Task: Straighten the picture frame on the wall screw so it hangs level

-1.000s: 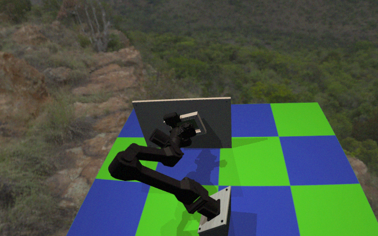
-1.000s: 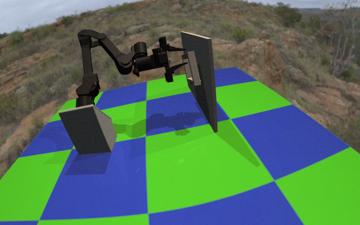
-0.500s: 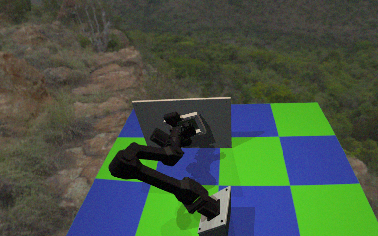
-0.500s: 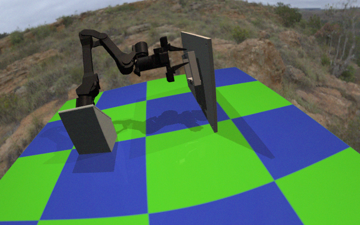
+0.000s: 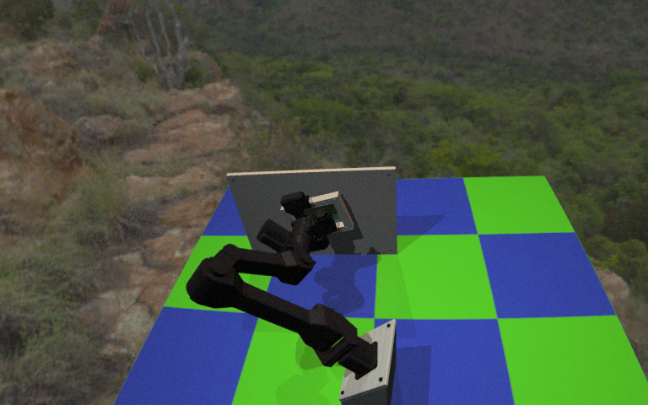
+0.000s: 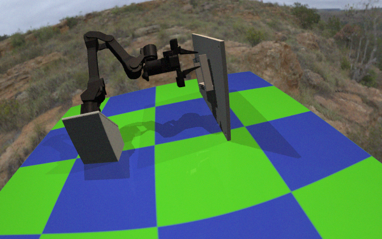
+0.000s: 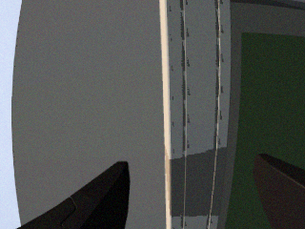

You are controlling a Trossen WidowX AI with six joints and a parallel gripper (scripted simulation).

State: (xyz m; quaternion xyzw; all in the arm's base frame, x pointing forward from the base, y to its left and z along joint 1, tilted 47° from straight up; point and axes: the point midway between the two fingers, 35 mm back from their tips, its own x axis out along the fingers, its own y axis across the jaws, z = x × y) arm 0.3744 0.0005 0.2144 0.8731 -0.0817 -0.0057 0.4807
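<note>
Now: the picture frame 1 cm ahead of my gripper tip, 1 cm to the right of it and 5 cm below it. The rest, counted from my gripper tip: wall panel 2 cm ahead, 7 cm below.
</note>
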